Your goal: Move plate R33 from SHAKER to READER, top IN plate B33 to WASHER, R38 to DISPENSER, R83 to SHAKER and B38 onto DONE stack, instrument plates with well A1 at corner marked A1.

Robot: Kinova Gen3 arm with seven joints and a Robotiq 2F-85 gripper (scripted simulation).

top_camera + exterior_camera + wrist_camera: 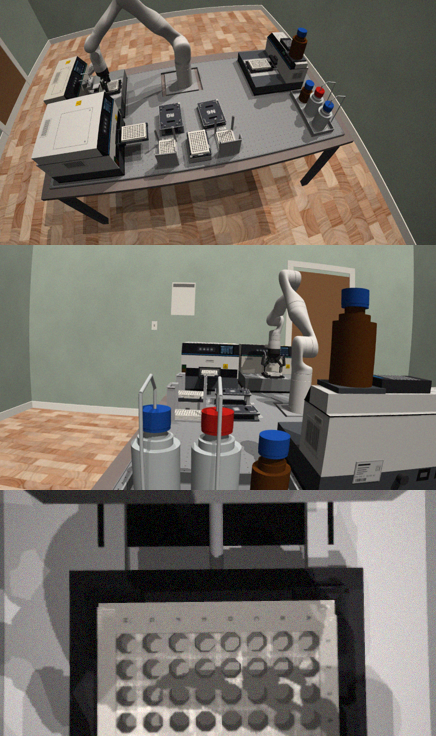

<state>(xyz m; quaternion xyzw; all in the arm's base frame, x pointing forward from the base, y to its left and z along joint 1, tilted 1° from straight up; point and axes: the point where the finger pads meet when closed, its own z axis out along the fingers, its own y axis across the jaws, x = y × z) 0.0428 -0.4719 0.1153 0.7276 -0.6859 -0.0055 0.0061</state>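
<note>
The washer nest is 2 cm below my hand. Also, from my hand: washer head: 10 cm to the right, 5 cm above, 1 cm ahead; then dark reader tray: 37 cm ahead, 20 cm to the left, 1 cm below; then reader housing: 39 cm ahead, 12 cm above, 10 cm to the right.
</note>
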